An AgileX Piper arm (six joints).
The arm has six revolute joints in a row. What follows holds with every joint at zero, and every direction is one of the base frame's. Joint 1 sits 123 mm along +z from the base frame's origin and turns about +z. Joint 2 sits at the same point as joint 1 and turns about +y. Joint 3 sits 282.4 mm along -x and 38.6 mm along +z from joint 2 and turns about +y. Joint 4 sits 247.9 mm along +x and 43.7 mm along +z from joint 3 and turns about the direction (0.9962, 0, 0.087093). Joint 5 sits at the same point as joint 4 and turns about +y. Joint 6 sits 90.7 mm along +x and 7.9 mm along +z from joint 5 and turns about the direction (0.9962, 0, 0.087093). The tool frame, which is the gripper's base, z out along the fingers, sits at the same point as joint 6; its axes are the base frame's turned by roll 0, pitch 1.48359 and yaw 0 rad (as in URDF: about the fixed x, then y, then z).
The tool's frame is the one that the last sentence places.
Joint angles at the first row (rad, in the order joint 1, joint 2, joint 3, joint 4, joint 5, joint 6):
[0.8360 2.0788 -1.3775 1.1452 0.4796 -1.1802]
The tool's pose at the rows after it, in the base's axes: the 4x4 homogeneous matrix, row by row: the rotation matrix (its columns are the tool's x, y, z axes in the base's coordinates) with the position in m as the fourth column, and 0 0 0 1 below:
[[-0.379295, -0.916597, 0.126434, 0.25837], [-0.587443, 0.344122, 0.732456, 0.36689], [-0.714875, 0.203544, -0.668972, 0.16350], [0, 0, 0, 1]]
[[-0.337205, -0.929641, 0.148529, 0.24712], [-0.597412, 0.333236, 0.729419, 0.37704], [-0.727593, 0.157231, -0.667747, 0.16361], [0, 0, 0, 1]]
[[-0.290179, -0.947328, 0.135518, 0.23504], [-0.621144, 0.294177, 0.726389, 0.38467], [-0.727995, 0.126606, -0.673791, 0.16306], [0, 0, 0, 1]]
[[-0.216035, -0.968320, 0.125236, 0.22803], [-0.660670, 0.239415, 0.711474, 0.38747], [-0.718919, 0.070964, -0.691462, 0.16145], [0, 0, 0, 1]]
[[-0.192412, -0.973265, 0.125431, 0.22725], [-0.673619, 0.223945, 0.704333, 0.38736], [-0.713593, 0.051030, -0.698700, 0.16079], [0, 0, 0, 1]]
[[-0.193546, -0.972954, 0.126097, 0.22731], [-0.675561, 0.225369, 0.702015, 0.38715], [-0.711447, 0.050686, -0.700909, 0.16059], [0, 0, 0, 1]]
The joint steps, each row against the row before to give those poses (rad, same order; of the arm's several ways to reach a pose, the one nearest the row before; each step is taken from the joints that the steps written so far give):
[0.0465 0.0000 0.0000 -0.0176 -0.0605 0.0024]
[0.0434 0.0000 0.0000 -0.0168 -0.0542 -0.0001]
[0.0347 0.0000 0.0000 -0.0304 -0.0116 0.0001]
[0.0189 0.0000 0.0000 -0.0723 0.0000 0.0000]
[0.0025 0.0000 0.0000 -0.0306 0.0000 0.0048]
[0.0000 0.0000 0.0000 -0.0094 0.0000 0.0096]

